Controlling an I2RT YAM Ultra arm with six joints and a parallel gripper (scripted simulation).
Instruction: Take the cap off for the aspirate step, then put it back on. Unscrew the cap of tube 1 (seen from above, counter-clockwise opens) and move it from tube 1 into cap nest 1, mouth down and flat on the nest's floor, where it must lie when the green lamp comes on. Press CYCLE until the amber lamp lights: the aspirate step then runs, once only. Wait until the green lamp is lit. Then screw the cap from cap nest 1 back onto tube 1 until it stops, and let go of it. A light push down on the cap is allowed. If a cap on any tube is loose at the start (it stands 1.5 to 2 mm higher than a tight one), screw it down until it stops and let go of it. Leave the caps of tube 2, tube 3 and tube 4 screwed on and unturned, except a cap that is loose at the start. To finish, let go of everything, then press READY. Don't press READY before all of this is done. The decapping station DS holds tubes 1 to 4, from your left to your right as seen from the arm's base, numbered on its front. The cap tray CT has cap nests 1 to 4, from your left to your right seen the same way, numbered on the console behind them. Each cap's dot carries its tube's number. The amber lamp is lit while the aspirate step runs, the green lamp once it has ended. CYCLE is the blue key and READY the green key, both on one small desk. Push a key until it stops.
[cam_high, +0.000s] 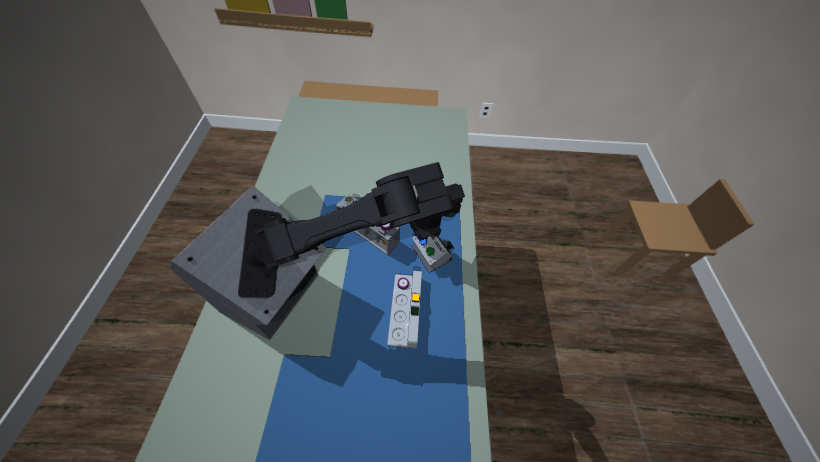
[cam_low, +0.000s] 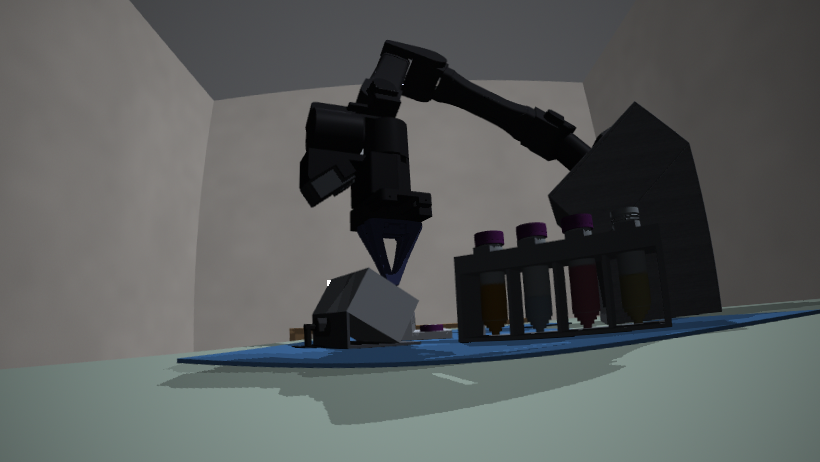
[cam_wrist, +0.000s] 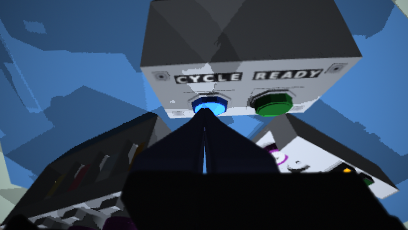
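Right now my hand is 1 cm short of the blue cycle key and 1 cm above it. The rest, counted from my hand: green ready key: 2 cm ahead, 5 cm to the right, 1 cm below; then key desk: 2 cm ahead, 3 cm to the right, 2 cm below; then threaded neck of tube 1: 20 cm behind, 17 cm to the left, 4 cm above.
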